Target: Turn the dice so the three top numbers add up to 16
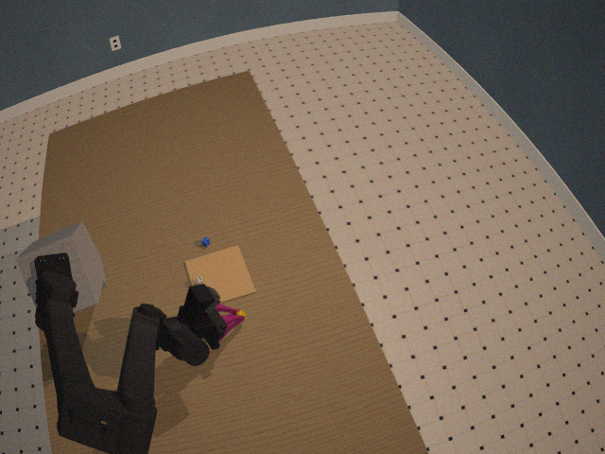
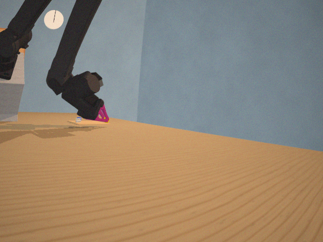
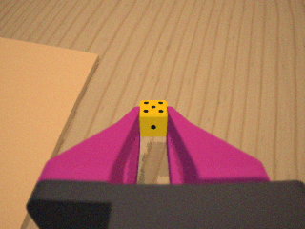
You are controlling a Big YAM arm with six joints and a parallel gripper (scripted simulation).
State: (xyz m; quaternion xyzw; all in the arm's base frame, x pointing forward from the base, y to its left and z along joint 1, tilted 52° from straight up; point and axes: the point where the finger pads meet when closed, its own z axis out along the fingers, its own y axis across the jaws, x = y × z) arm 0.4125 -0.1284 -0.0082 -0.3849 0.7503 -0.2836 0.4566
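My gripper is now right at the yellow die. From my hand the other things lie so: mat: 20 mm behind, 130 mm to the left, 20 mm below; white die: 70 mm behind, 120 mm to the left, 10 mm below; blue die: 30 mm behind, 230 mm to the left, 20 mm below.
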